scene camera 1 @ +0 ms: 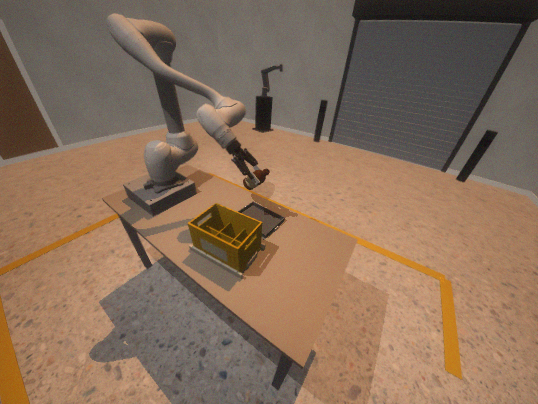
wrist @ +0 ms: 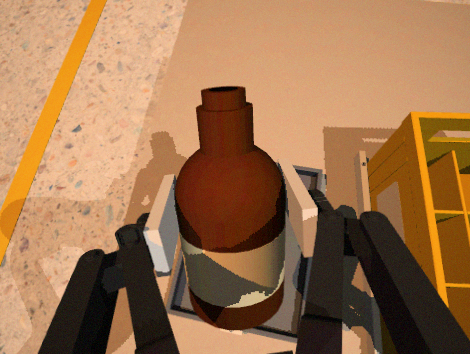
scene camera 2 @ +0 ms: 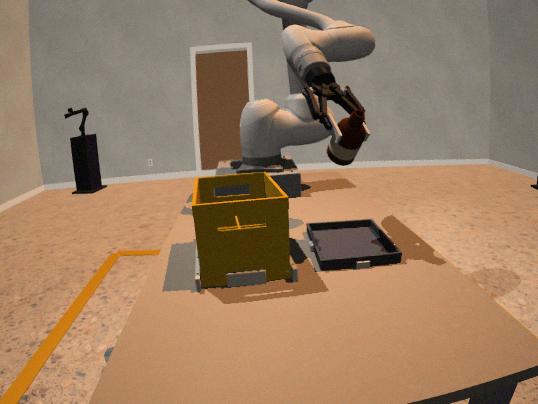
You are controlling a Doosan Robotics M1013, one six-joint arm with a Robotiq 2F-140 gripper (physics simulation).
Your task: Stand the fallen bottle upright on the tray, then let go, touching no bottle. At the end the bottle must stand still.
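Where they show: gripper, fingertip midpoint: (scene camera 1: 260,179) (wrist: 229,185) (scene camera 2: 353,138); arm's base at its link origin: (scene camera 1: 165,182) (scene camera 2: 262,167).
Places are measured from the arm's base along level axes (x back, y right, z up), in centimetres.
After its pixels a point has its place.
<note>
A brown bottle (scene camera 1: 258,176) @(y -28.8, x -60.1, z 20.4 cm) (scene camera 2: 350,134) @(y -30.7, x -61.5, z 18.4 cm) (wrist: 230,200) @(y -30.2, x -56.7, z 21.9 cm) with a pale label is held in the air, tilted, its neck up and to the right in both scene views. My gripper (scene camera 1: 253,179) @(y -31.6, x -58.8, z 17.1 cm) (scene camera 2: 352,131) @(y -31.6, x -58.8, z 17.1 cm) (wrist: 229,185) @(y -31.6, x -58.8, z 17.1 cm) is shut on the bottle, one pad on each side of its body. The dark, shallow tray (scene camera 1: 277,228) @(y -33.5, x -72.3, z -9.0 cm) (scene camera 2: 361,262) @(y -32.6, x -72.2, z -8.3 cm) (wrist: 176,299) @(y -37.8, x -47.0, z -9.2 cm) lies on the table, below the bottle and apart from it. In the wrist view the bottle and the fingers hide much of the tray.
A yellow crate (scene camera 1: 213,246) @(y 4.4, x -69.3, z 1.1 cm) (scene camera 2: 242,250) @(y -8.2, x -79.3, z -2.3 cm) (wrist: 416,165) @(y -15.5, x -70.5, z 7.2 cm) with dividers stands beside the tray, with low pale brackets around its base. The arm's base block (scene camera 1: 159,196) @(y 8.2, x -12.5, z -1.0 cm) stands at the far end of the table (scene camera 1: 300,280) @(y -18.0, x -101.6, z -9.7 cm) (scene camera 2: 300,330) @(y -20.6, x -95.8, z -9.7 cm).
</note>
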